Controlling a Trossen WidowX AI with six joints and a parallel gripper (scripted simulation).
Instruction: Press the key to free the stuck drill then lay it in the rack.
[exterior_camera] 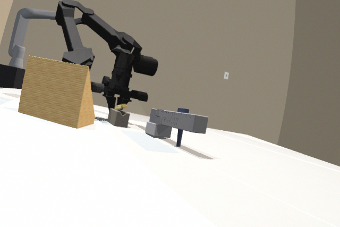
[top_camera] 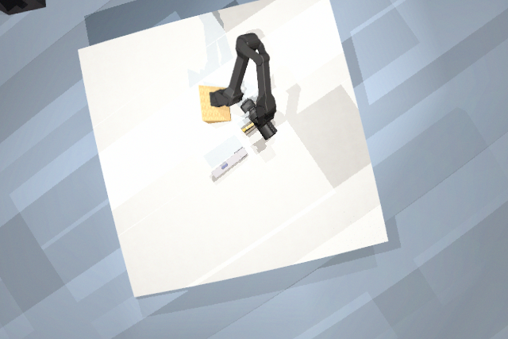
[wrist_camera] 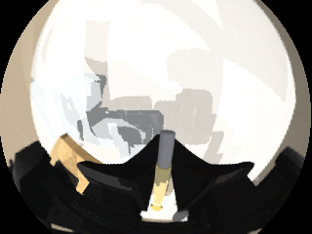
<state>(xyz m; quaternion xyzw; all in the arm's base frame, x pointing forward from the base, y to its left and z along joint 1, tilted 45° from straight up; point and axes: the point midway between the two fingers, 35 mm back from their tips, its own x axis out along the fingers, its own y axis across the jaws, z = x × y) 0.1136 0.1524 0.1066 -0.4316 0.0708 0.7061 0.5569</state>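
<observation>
The drill lies 2 cm ahead of my gripper tip, 3 cm to the right of it and 4 cm above it. Round my gripper tip: key 19 cm ahead, 18 cm to the right, 5 cm above; rack block 3 cm ahead, 5 cm to the right, 1 cm above; grey housing 18 cm ahead, 15 cm to the right, 4 cm above.
</observation>
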